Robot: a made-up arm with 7 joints.
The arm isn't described. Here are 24 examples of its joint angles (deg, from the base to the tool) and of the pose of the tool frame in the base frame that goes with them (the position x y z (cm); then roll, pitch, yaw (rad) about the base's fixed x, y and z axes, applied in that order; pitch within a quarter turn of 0, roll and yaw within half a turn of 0).
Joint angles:
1: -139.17 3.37 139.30 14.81 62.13 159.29 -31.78
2: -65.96 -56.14 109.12 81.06 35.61 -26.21 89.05
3: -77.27 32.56 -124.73 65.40 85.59 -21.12 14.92
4: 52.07 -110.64 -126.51 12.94 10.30 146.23 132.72
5: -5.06 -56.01 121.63 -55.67 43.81 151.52 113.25
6: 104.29 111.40 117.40 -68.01 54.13 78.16 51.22
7: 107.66 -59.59 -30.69 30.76 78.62 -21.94 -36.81
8: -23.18 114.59 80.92 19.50 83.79 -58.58 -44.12
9: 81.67 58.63 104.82 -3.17 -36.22 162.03 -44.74
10: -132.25 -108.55 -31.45 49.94 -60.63 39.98 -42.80
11: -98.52 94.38 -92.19 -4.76 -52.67 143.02 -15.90
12: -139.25 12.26 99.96 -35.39 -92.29 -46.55 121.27
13: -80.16 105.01 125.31 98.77 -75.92 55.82 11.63
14: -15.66 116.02 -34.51 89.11 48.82 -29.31 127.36
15: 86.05 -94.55 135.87 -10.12 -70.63 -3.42 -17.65
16: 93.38 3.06 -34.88 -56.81 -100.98 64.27 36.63
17: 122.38 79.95 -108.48 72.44 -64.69 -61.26 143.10
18: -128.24 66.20 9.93 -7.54 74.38 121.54 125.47
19: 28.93 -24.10 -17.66 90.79 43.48 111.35 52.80
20: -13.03 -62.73 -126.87 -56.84 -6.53 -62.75 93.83
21: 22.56 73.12 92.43 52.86 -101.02 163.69 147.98
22: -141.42 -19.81 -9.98 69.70 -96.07 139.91 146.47
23: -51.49 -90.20 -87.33 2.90 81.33 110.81 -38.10
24: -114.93 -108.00 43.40 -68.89 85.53 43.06 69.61
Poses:
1: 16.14 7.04 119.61 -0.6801 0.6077 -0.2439
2: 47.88 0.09 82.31 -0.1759 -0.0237 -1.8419
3: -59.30 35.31 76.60 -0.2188 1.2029 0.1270
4: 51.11 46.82 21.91 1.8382 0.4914 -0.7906
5: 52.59 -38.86 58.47 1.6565 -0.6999 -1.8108
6: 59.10 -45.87 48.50 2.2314 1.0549 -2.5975
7: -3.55 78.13 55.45 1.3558 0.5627 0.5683
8: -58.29 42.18 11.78 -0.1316 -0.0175 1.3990
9: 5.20 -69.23 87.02 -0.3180 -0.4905 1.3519
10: -53.60 -25.58 -9.21 -0.0484 -0.2274 -1.9435
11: 13.50 78.05 44.03 -2.8456 0.9057 -0.6194
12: -17.86 34.27 117.83 0.1666 -0.1556 0.1043
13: 27.81 27.42 3.81 -0.5026 -0.3538 1.9113
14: -56.43 -21.77 76.51 -0.3168 0.6206 2.5897
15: 23.05 76.74 29.73 0.9265 0.7177 -0.3903
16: -20.88 -35.11 101.99 -0.4054 1.0703 0.0368
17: 74.71 -20.37 34.61 2.7743 -0.5232 1.3823
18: 35.37 63.97 75.70 2.7574 0.7350 -0.4303
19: 60.28 4.06 59.36 0.7625 1.0240 2.6159
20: 70.57 5.24 54.57 -2.9315 1.1629 2.7601
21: -66.18 -5.49 53.91 1.7432 -0.3653 1.0685
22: -43.19 -32.74 80.88 1.9343 0.9612 1.9809
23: 36.77 -72.07 43.75 -2.9306 -0.2398 -3.0017
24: -60.11 -38.38 58.20 -1.2059 0.2870 0.0006
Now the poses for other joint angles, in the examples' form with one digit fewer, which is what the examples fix.
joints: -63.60 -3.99 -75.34 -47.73 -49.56 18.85 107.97
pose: 29.6 17.7 111.9 -1.036 0.335 -1.949
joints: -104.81 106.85 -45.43 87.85 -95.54 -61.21 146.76
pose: -30.3 62.2 66.0 1.587 -0.683 -1.808
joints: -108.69 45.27 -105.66 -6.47 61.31 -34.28 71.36
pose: 10.9 56.8 109.9 0.288 1.014 -0.336
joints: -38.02 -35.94 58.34 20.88 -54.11 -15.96 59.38
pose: 50.1 -28.1 105.9 1.531 0.019 2.921
